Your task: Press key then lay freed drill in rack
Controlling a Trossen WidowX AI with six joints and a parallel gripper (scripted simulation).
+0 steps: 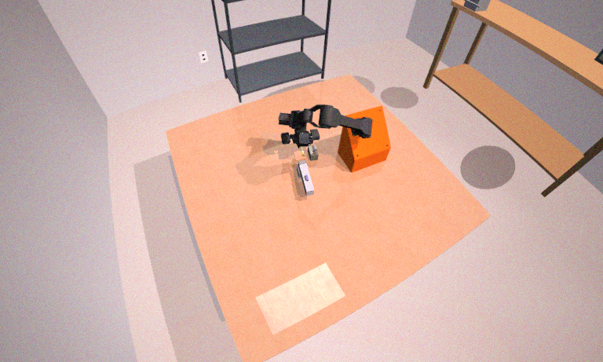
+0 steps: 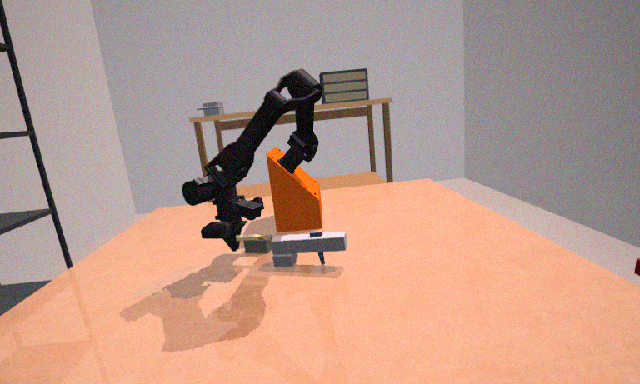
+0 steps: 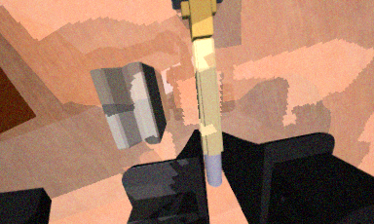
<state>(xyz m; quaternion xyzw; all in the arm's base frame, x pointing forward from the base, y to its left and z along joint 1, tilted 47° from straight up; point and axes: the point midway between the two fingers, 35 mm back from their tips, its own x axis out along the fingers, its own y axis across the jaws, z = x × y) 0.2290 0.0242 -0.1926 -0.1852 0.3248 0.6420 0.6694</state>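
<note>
The drill is 4 cm to the left of my gripper tip, 4 cm above it and 1 cm ahead of it. The rest, counted from my gripper tip: rack 5 cm to the left, 5 cm behind, 1 cm below; blue key 23 cm to the left, 6 cm ahead, 3 cm above.
</note>
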